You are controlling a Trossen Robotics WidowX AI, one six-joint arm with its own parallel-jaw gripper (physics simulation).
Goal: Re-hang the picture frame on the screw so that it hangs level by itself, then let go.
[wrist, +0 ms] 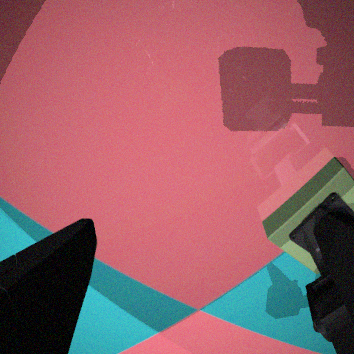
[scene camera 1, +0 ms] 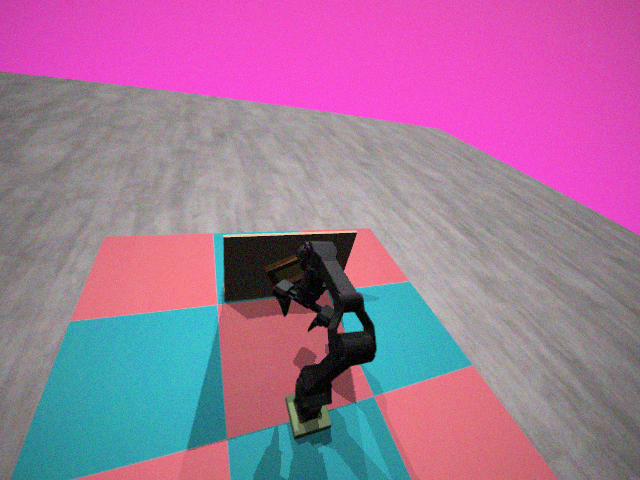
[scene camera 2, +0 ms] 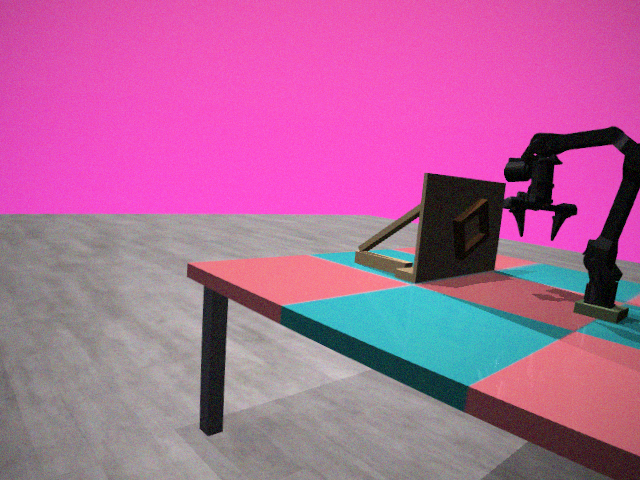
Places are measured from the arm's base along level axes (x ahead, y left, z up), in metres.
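Pixels of known places: gripper, fingertip midpoint: [wrist: 208, 226] [scene camera 1: 296, 323] [scene camera 2: 536, 238]; arm's base, link origin: [scene camera 1: 307, 407] [scene camera 2: 599, 304].
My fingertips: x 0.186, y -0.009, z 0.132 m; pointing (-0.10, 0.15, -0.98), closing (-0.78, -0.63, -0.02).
Observation:
For each thing: its top centre in the pictures, then the offset to it from my fingertips. "*": a spot on its surface instead. Level surfaces: height alone.
- brown picture frame, top centre: [scene camera 2: 475, 198] [scene camera 1: 296, 251] dx +0.221, dy -0.056, dz +0.086 m
- dark upright board, surface spot: [scene camera 2: 435, 232] [scene camera 1: 244, 273] * dx +0.247, dy +0.108, dz -0.018 m
- blue checkered table, surface height: dz -0.157 m
The brown picture frame [scene camera 1: 279, 265] [scene camera 2: 459, 240] is against the front of the dark upright board [scene camera 1: 242, 276] [scene camera 2: 435, 232]. It is tilted, its top bar rising to the right in scene camera 1, and the arm hides part of it there. The screw cannot be made out. My gripper [scene camera 1: 298, 321] [scene camera 2: 537, 237] is open and empty, fingers pointing down, above the table in front of the board and apart from the frame. In the wrist view one black finger shows at lower left; the frame does not show there.
The board stands near the back of the red and blue checkered table [scene camera 1: 144, 377] [scene camera 2: 361, 330], with a wooden brace [scene camera 2: 390, 228] behind it. The arm's green base plate [scene camera 1: 311, 428] [scene camera 2: 599, 311] [wrist: 300, 205] is on the table in front of the board.

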